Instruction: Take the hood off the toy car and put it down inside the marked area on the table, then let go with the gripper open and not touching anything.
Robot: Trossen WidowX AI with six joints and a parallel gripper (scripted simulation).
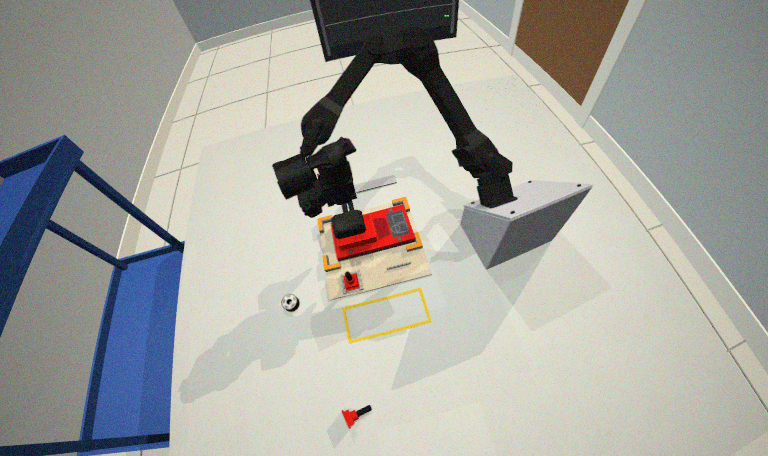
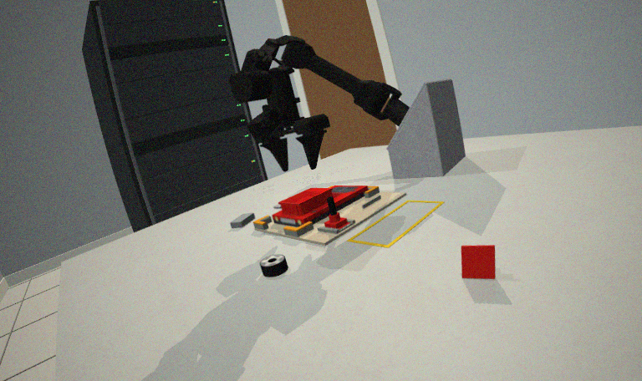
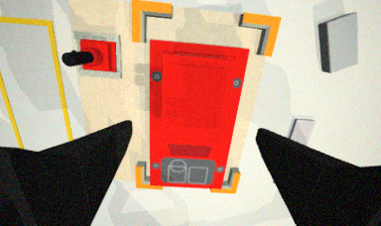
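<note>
My gripper tip is 6 cm above the red hood. From my gripper tip the other things lie so: black wheel: 19 cm ahead, 12 cm to the left, 10 cm below.
</note>
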